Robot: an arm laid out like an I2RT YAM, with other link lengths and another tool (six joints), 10 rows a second.
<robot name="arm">
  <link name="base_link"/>
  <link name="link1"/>
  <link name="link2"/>
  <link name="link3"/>
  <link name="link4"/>
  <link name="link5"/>
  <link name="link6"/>
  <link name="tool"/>
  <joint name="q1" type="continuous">
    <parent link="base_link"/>
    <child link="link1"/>
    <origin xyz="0 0 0.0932"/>
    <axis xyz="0 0 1"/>
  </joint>
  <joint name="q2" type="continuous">
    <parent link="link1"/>
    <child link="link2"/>
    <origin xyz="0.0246 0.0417 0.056"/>
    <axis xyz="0 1 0"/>
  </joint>
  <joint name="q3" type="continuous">
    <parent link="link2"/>
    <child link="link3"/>
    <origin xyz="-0.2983 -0.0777 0"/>
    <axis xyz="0 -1 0"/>
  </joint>
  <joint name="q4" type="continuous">
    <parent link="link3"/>
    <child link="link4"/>
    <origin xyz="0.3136 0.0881 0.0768"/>
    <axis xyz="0 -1 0"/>
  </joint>
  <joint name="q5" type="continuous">
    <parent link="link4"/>
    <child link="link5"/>
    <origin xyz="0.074 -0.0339 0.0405"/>
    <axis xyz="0 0 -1"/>
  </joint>
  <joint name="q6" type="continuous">
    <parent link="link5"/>
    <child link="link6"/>
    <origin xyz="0.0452 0 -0.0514"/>
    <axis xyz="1 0 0"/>
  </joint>
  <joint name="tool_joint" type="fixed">
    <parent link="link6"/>
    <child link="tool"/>
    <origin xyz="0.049 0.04 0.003" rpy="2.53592 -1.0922 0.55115"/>
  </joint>
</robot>
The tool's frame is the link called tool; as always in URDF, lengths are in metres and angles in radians. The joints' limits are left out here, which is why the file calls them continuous.
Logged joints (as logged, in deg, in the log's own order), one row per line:
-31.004 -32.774 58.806 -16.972 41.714 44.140
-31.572 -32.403 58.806 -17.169 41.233 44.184
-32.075 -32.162 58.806 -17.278 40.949 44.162
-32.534 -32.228 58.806 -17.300 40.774 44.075
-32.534 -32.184 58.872 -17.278 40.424 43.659
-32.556 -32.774 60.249 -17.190 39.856 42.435
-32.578 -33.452 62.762 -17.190 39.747 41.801
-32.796 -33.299 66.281 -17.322 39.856 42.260
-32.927 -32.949 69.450 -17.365 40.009 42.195
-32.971 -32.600 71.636 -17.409 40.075 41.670
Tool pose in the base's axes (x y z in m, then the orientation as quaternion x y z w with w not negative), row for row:
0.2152 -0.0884 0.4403 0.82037 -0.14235 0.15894 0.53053
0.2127 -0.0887 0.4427 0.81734 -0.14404 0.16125 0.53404
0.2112 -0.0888 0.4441 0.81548 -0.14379 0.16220 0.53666
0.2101 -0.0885 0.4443 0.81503 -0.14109 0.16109 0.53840
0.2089 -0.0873 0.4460 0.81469 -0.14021 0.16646 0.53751
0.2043 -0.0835 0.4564 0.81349 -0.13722 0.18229 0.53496
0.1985 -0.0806 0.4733 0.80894 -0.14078 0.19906 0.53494
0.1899 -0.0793 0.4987 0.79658 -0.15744 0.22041 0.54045
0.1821 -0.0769 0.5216 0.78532 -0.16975 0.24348 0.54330
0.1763 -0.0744 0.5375 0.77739 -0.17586 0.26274 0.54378
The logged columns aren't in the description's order. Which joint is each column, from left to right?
Columns, left to right: q6, q4, q3, q1, q2, q5.
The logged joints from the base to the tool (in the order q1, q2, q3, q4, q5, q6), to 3 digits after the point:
-16.972 41.714 58.806 -32.774 44.140 -31.004
-17.169 41.233 58.806 -32.403 44.184 -31.572
-17.278 40.949 58.806 -32.162 44.162 -32.075
-17.300 40.774 58.806 -32.228 44.075 -32.534
-17.278 40.424 58.872 -32.184 43.659 -32.534
-17.190 39.856 60.249 -32.774 42.435 -32.556
-17.190 39.747 62.762 -33.452 41.801 -32.578
-17.322 39.856 66.281 -33.299 42.260 -32.796
-17.365 40.009 69.450 -32.949 42.195 -32.927
-17.409 40.075 71.636 -32.600 41.670 -32.971

